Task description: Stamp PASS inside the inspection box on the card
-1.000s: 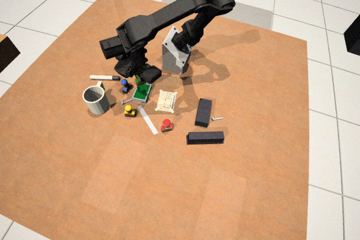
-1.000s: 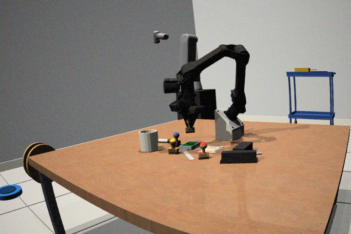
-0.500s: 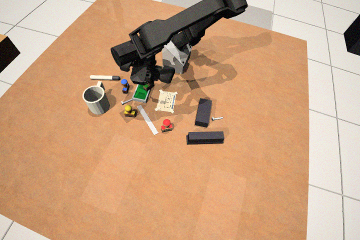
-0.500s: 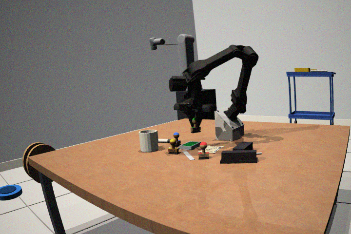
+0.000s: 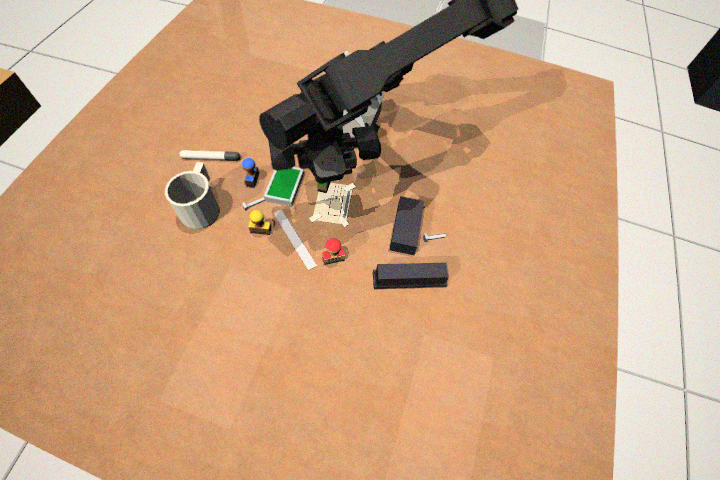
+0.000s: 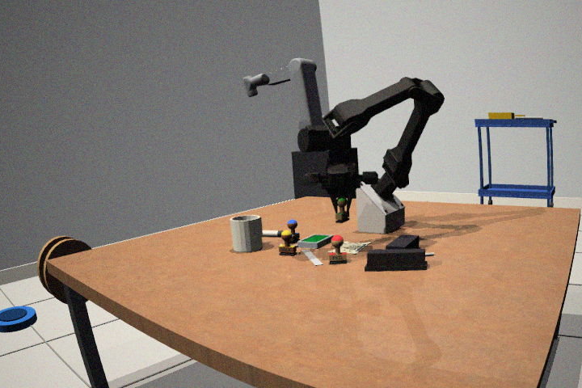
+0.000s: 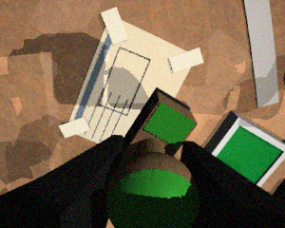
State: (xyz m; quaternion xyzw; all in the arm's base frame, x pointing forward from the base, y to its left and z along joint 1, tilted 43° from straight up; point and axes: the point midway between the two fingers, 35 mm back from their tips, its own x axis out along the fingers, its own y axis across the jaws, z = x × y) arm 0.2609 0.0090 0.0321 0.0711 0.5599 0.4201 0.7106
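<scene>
My gripper tip is 10 mm past the inspection card, 10 mm to the right of it and 100 mm above it. From my gripper tip the other things lie so: green-knobbed pass stamp (right at my gripper tip); then green ink pad (10 mm behind, 100 mm to the right, 90 mm below); then ruler (100 mm ahead, 30 mm to the right, 90 mm below).
</scene>
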